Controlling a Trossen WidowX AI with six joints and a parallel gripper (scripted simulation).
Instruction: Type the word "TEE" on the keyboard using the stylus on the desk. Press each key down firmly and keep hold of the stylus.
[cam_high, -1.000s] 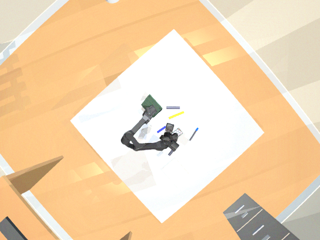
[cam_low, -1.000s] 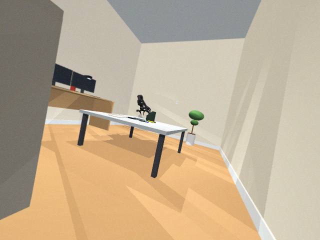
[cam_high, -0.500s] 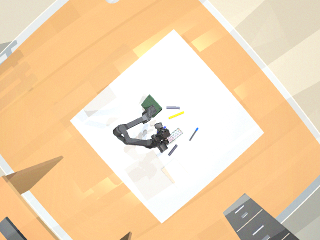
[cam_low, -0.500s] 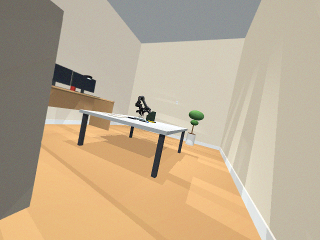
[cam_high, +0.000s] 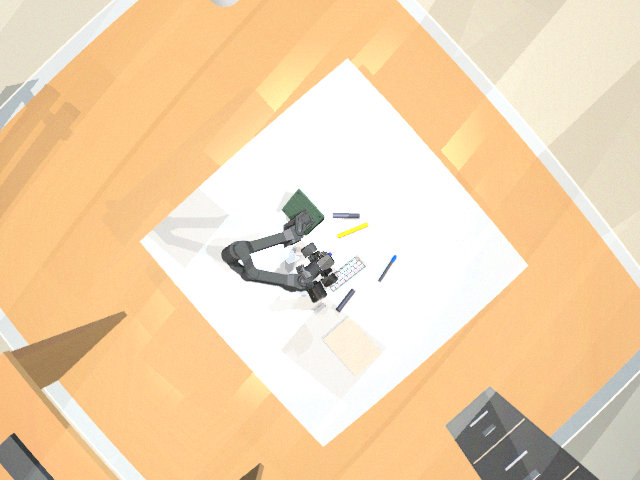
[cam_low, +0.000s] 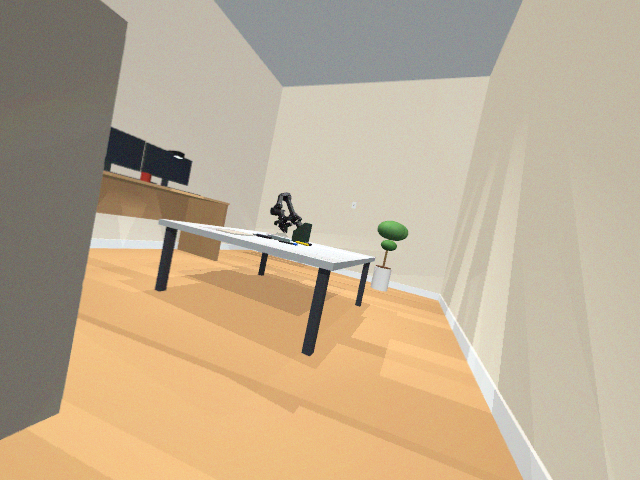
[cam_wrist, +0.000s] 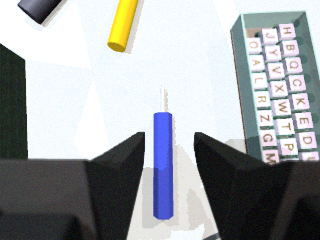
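Now: gripper tip 60 mm above the blue stylus and 10 mm to the right of it. From my gripper tip the other things lie so: yellow rod 160 mm to the left, 60 mm below, 40 mm behind; then stylus tip 60 mm below, 50 mm to the left; then tan sheet 400 mm ahead, 130 mm to the right, 60 mm below.
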